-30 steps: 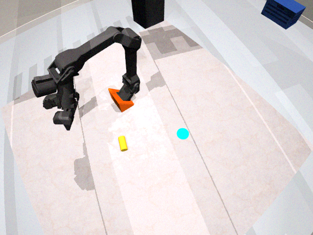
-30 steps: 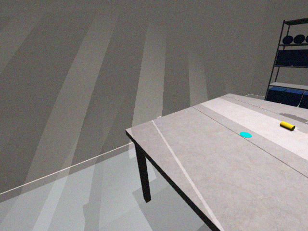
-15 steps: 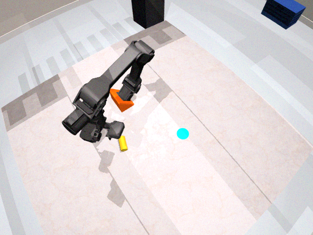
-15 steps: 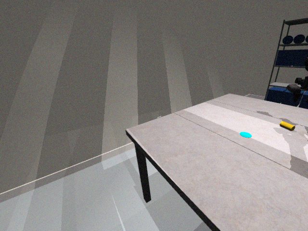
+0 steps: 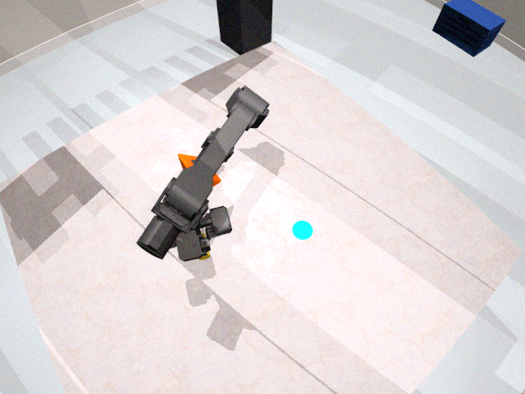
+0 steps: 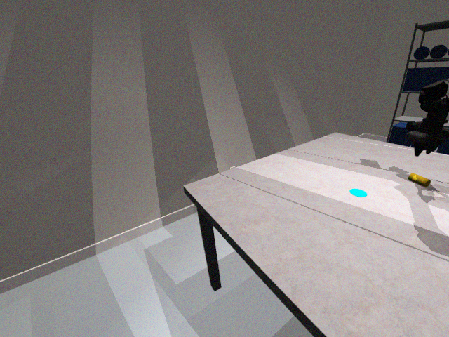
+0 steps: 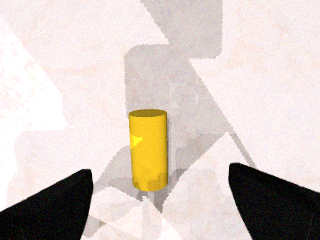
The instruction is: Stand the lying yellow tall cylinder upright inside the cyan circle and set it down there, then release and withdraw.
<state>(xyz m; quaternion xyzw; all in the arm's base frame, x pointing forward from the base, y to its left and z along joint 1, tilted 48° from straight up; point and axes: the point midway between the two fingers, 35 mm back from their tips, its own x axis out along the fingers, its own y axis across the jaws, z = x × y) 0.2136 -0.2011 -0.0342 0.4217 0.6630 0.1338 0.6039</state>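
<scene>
My gripper tip is now 100 mm above the yellow tall cylinder, 20 mm past it and 10 mm to the right of it. The rest, counted from my gripper tip: cyan circle: 270 mm to the left, 120 mm below, 120 mm ahead.
</scene>
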